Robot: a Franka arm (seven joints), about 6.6 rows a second.
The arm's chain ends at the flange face. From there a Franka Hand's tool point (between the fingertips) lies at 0.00 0.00 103.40 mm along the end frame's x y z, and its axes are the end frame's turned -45 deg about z.
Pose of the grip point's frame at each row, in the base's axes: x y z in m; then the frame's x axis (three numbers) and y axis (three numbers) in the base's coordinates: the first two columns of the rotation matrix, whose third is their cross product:
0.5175 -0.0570 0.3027 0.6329 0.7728 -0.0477 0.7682 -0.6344 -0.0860
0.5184 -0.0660 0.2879 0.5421 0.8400 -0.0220 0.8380 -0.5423 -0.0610
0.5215 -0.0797 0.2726 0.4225 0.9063 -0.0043 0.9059 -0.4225 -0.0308
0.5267 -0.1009 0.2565 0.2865 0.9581 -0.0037 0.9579 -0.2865 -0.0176
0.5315 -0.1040 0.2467 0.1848 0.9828 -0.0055 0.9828 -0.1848 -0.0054
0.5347 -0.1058 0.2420 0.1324 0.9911 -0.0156 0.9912 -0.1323 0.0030
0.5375 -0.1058 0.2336 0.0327 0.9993 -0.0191 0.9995 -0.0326 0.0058
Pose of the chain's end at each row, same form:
0.5275 -0.0588 0.4056 0.9907 0.0979 -0.0945 0.0957 -0.9950 -0.0271
0.5249 -0.0675 0.3911 0.9759 0.2105 -0.0587 0.2092 -0.9774 -0.0276
0.5246 -0.0806 0.3760 0.9393 0.3421 -0.0248 0.3418 -0.9396 -0.0187
0.5286 -0.1011 0.3599 0.8799 0.4749 -0.0151 0.4748 -0.8801 -0.0098
0.5322 -0.1035 0.3501 0.8256 0.5643 -0.0077 0.5643 -0.8256 0.0001
0.5346 -0.1042 0.3454 0.7945 0.6073 -0.0089 0.6073 -0.7944 0.0132
0.5370 -0.1038 0.3370 0.7299 0.6836 -0.0094 0.6836 -0.7297 0.0176

